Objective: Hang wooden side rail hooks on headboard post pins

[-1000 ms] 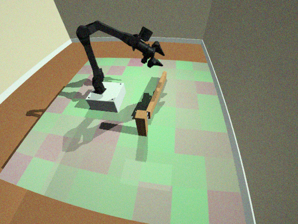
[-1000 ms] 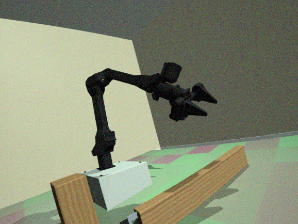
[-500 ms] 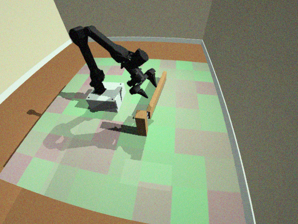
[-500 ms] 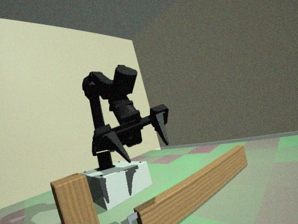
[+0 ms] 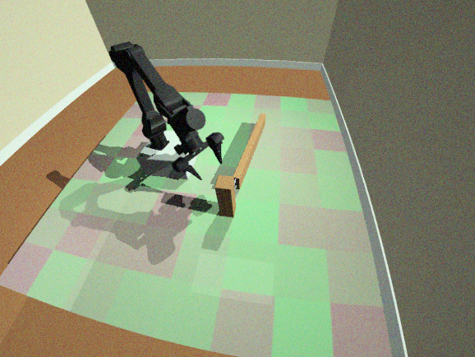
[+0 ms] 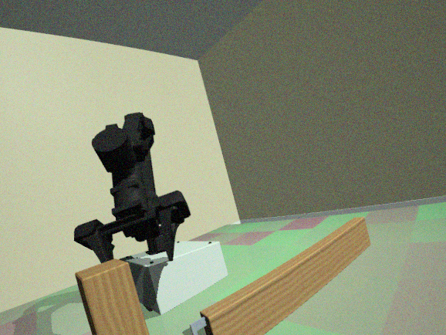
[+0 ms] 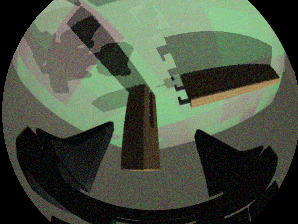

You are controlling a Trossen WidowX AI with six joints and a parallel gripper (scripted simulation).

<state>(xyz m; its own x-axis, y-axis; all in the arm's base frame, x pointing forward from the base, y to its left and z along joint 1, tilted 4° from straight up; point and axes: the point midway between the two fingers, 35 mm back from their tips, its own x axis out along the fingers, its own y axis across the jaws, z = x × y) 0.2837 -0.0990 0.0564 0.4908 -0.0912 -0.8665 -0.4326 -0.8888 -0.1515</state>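
The wooden headboard post lies 7 cm ahead of my gripper tip, 5 cm to the right of it and 6 cm below it.
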